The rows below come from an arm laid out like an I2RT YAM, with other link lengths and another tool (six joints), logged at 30 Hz.
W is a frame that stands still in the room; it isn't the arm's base.
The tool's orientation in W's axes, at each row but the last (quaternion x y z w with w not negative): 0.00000, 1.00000, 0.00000, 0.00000; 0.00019, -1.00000, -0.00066, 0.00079; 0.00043, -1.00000, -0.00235, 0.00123; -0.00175, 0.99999, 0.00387, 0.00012; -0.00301, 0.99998, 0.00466, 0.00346; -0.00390, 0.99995, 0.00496, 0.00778
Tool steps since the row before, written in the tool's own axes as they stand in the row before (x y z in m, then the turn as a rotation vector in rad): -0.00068, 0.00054, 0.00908, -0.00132, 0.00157, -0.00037; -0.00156, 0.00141, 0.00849, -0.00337, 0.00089, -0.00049; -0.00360, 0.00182, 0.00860, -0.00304, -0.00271, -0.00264; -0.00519, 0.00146, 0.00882, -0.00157, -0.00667, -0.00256; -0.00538, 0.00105, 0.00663, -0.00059, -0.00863, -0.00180; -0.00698, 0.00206, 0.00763, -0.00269, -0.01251, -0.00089
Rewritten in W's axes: 0.00068, 0.00054, -0.00908, 0.00132, 0.00157, 0.00037; 0.00155, 0.00142, -0.00849, 0.00337, 0.00089, 0.00049; 0.00358, 0.00186, -0.00860, 0.00305, -0.00272, 0.00262; 0.00519, 0.00155, -0.00881, 0.00159, -0.00668, 0.00251; 0.00542, 0.00114, -0.00658, 0.00063, -0.00864, 0.00172; 0.00708, 0.00219, -0.00750, 0.00277, -0.01250, 0.00081
